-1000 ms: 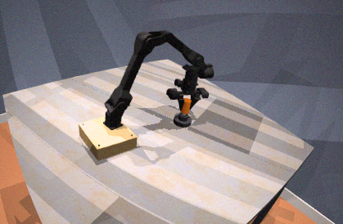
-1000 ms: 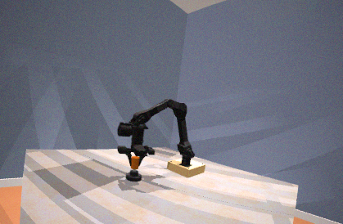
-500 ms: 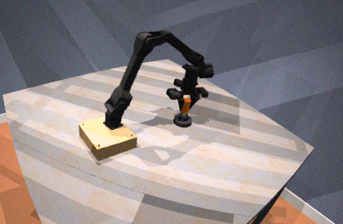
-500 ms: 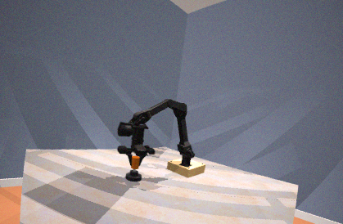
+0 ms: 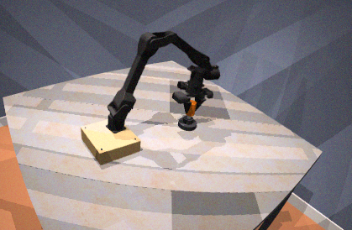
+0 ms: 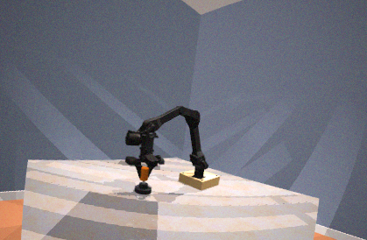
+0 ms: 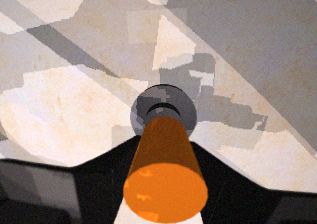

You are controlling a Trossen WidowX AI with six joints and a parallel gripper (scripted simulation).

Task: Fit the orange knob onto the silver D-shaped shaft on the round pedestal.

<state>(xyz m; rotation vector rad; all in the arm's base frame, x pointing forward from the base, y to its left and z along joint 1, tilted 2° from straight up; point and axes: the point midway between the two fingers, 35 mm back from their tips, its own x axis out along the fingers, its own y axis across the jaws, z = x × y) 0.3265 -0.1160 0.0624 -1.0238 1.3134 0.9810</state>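
Right now my gripper tip is 4 cm above the round pedestal. From my gripper tip the other things lie so: orange knob (3 cm above).
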